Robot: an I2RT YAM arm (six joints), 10 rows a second.
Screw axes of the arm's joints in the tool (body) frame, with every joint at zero. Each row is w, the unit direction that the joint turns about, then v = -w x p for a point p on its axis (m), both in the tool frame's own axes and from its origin. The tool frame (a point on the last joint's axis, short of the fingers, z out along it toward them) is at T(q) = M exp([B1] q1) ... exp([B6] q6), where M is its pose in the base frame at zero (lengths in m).
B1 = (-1, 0, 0, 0, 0.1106, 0)
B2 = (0, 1, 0, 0.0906, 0, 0.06)
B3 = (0, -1, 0, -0.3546, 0, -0.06)
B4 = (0, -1, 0, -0.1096, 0, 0)
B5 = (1, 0, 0, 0, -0.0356, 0)
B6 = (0, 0, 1, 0, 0, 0)
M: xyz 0.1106 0 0.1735 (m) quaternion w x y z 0.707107 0 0.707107 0
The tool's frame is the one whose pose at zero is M.
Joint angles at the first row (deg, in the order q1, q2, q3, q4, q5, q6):
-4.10 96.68 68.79 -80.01 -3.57 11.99
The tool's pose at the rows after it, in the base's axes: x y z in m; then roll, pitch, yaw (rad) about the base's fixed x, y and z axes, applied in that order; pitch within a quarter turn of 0, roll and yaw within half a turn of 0:
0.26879 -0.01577 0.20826 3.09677 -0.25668 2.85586
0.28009 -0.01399 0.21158 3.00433 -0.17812 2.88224
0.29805 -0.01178 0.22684 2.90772 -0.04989 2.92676
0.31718 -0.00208 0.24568 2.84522 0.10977 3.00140
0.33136 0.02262 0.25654 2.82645 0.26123 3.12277
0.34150 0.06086 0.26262 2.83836 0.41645 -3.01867
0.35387 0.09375 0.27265 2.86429 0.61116 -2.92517
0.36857 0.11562 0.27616 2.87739 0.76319 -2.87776
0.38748 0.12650 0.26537 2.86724 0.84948 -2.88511
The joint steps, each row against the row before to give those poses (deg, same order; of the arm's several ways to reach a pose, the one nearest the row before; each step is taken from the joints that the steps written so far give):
0.00 0.00 0.09 3.96 -2.04 -0.07
0.02 0.00 1.16 4.13 -4.02 -1.16
0.20 0.00 3.69 4.04 -4.04 -2.09
1.70 0.00 3.98 4.88 -2.58 -2.61
4.27 -0.04 1.69 6.18 -0.96 -2.86
6.31 0.00 0.17 8.13 0.39 -1.90
4.96 0.24 0.26 10.98 1.49 -0.48
2.74 1.73 0.42 9.98 0.87 -0.09
0.76 3.58 0.19 8.53 0.37 0.75

